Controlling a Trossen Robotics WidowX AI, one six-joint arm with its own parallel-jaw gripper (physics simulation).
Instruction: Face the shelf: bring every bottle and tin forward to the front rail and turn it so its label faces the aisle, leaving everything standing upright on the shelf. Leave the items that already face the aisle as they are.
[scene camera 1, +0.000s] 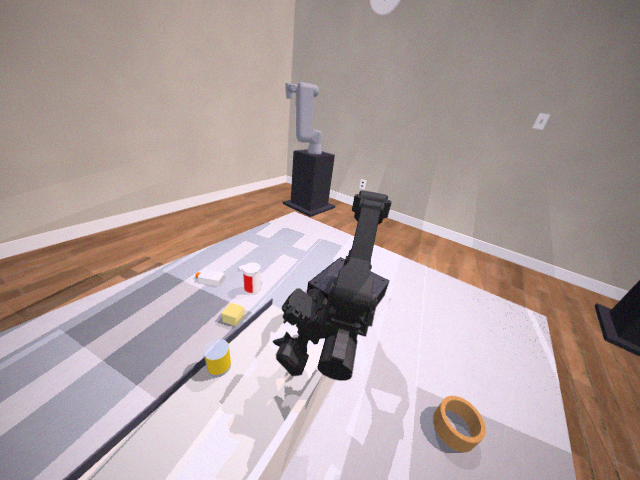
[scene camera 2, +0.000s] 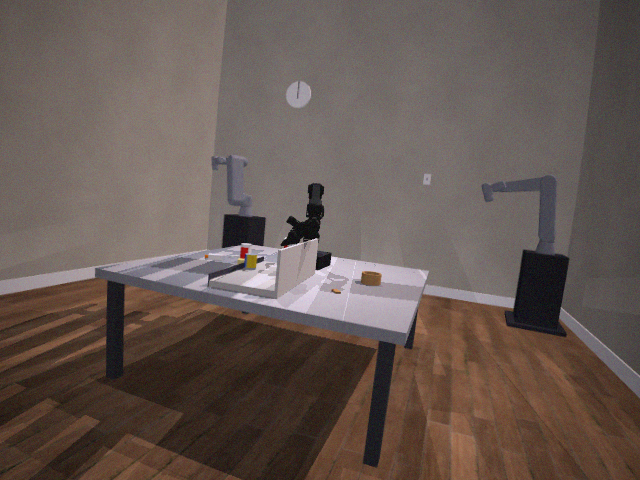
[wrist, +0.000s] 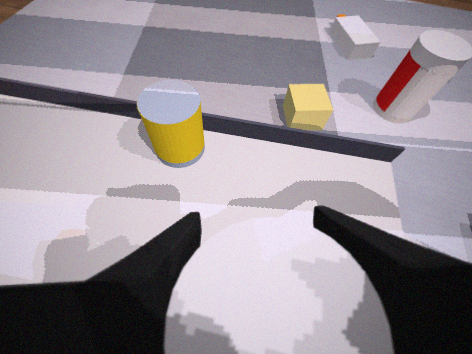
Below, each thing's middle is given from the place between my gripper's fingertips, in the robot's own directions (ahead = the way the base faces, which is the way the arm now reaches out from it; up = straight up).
Labels:
The yellow tin (scene camera 1: 217, 355) is 110 mm ahead of my hand, 100 mm to the right of it and 90 mm below it. The rest, counted from my hand: dark front rail (wrist: 221, 124): 150 mm ahead, 130 mm below, 120 mm to the right; then white back panel (scene camera 1: 280, 451): 150 mm to the left, 100 mm ahead, 60 mm below; then yellow block (wrist: 306, 106): 220 mm to the right, 130 mm below, 10 mm behind.

